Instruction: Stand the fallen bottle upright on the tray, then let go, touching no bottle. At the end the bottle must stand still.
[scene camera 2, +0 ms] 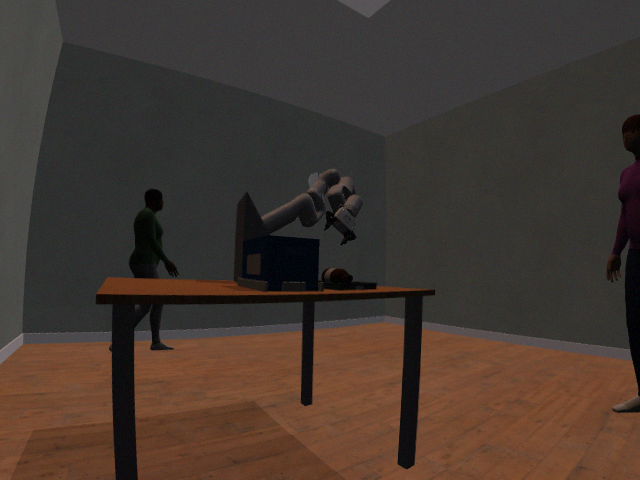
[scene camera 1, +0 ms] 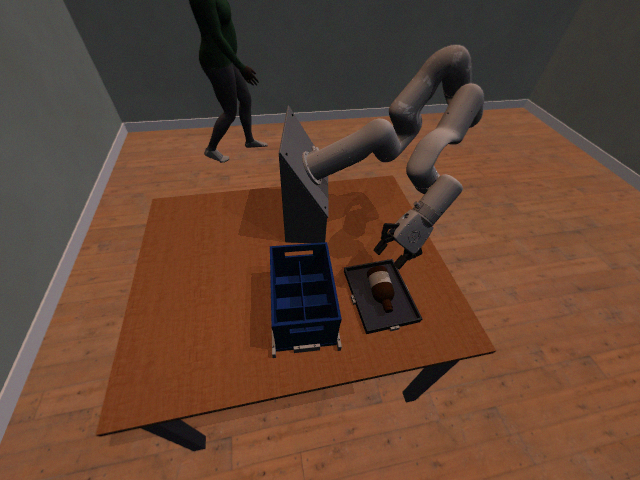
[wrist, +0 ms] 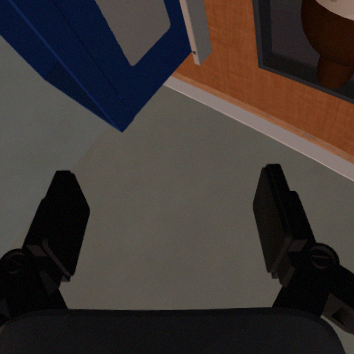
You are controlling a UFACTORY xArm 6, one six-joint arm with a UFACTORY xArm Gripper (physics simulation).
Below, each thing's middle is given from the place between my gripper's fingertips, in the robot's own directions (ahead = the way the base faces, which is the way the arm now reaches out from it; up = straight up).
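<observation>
The brown bottle [scene camera 1: 382,290] is 2 cm to the left of my hand and 17 cm below it.
</observation>
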